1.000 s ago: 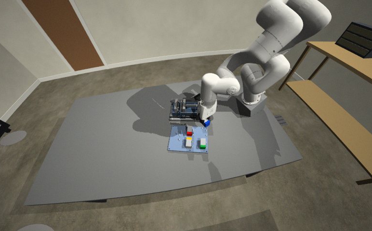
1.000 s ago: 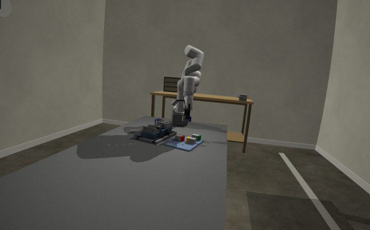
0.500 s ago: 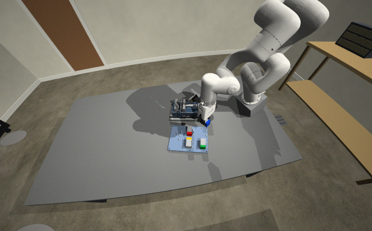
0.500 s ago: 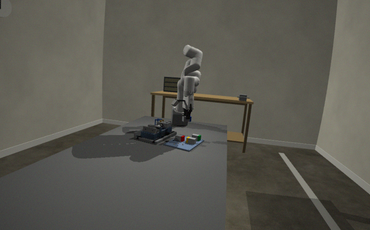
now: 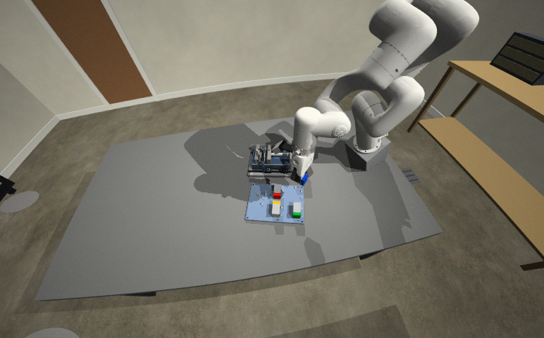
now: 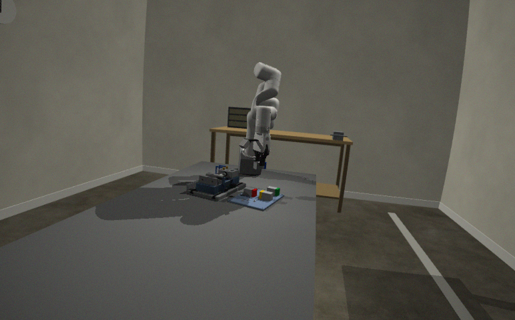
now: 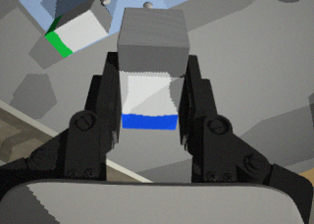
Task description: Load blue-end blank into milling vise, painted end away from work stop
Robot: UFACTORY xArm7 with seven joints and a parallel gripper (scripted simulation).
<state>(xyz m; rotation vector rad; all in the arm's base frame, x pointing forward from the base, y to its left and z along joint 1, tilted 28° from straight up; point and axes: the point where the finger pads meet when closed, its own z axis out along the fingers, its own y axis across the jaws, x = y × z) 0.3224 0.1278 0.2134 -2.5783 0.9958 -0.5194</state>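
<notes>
My gripper is now 2 cm above the blue-ended blank. The rest, counted from my hand: yellow-ended blank 15 cm below, 10 cm ahead, 7 cm to the left; red-ended blank 15 cm below, 9 cm ahead, 2 cm to the right; green-ended blank 15 cm below, 9 cm to the left, 2 cm ahead.
</notes>
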